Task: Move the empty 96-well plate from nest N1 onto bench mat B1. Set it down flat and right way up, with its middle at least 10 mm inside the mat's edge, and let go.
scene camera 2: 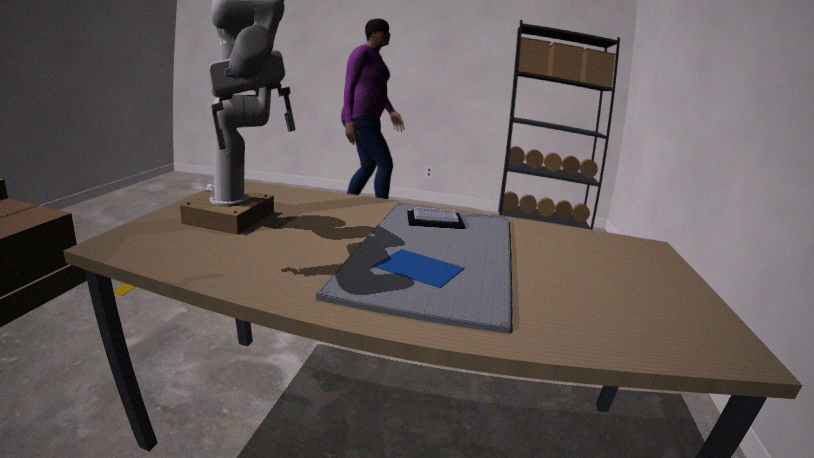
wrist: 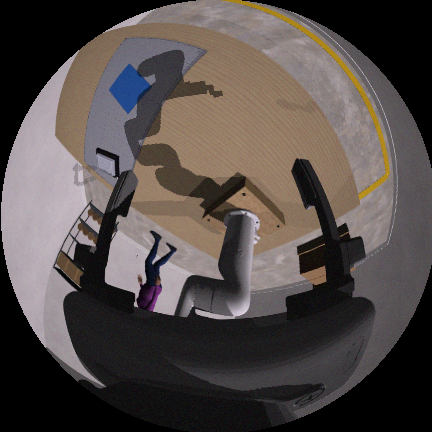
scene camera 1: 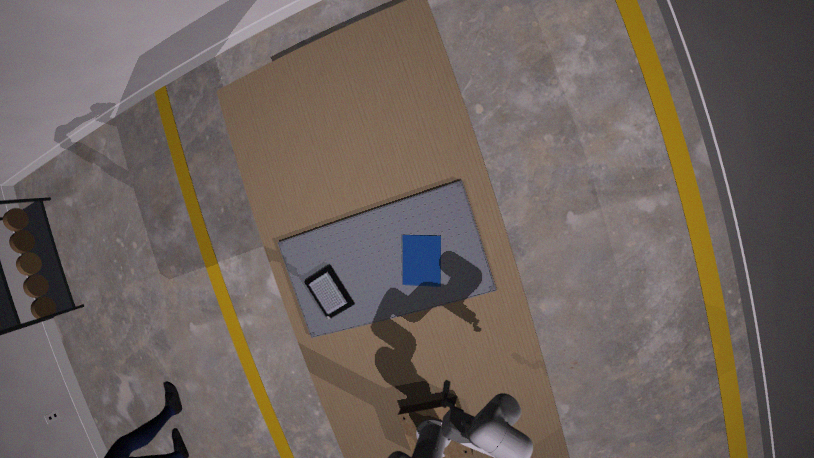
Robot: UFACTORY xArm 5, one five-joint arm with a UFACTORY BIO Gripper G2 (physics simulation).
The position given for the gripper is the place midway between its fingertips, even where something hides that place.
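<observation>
Scene camera 1 shows a clear 96-well plate (scene camera 1: pixel 325 289) together with a blue bench mat B1 (scene camera 1: pixel 421 253). In scene camera 2 the gripper (scene camera 2: pixel 257 139) appears, as does the blue bench mat B1 (scene camera 2: pixel 427 270). The wrist view, too, takes in the gripper (wrist: pixel 209 163) and the blue bench mat B1 (wrist: pixel 129 86).
</observation>
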